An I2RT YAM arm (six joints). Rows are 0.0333 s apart.
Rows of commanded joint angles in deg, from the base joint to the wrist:
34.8, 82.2, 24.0, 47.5, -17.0, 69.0
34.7, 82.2, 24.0, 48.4, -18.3, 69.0
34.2, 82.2, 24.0, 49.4, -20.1, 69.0
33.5, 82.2, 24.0, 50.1, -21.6, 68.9
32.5, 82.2, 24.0, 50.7, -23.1, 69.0
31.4, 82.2, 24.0, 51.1, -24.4, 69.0
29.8, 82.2, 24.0, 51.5, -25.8, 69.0
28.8, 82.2, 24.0, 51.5, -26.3, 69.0
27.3, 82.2, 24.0, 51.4, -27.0, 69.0
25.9, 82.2, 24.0, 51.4, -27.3, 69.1
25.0, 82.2, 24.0, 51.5, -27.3, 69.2
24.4, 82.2, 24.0, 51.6, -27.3, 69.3
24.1, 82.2, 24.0, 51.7, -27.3, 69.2
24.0, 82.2, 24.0, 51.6, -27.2, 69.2
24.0, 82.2, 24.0, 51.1, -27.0, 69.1
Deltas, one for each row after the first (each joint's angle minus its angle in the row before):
-0.1, 0.0, 0.0, 0.9, -1.3, 0.0
-0.5, 0.0, 0.0, 1.0, -1.8, 0.0
-0.7, 0.0, 0.0, 0.7, -1.5, -0.1
-1.0, 0.0, 0.0, 0.6, -1.5, 0.1
-1.1, 0.0, 0.0, 0.4, -1.3, 0.0
-1.6, 0.0, 0.0, 0.4, -1.4, 0.0
-1.0, 0.0, 0.0, 0.0, -0.5, 0.0
-1.5, 0.0, 0.0, -0.1, -0.7, 0.0
-1.4, 0.0, 0.0, 0.0, -0.3, 0.1
-0.9, 0.0, 0.0, 0.1, 0.0, 0.1
-0.6, 0.0, 0.0, 0.1, 0.0, 0.1
-0.3, 0.0, 0.0, 0.1, 0.0, -0.1
-0.1, 0.0, 0.0, -0.1, 0.1, 0.0
0.0, 0.0, 0.0, -0.5, 0.2, -0.1

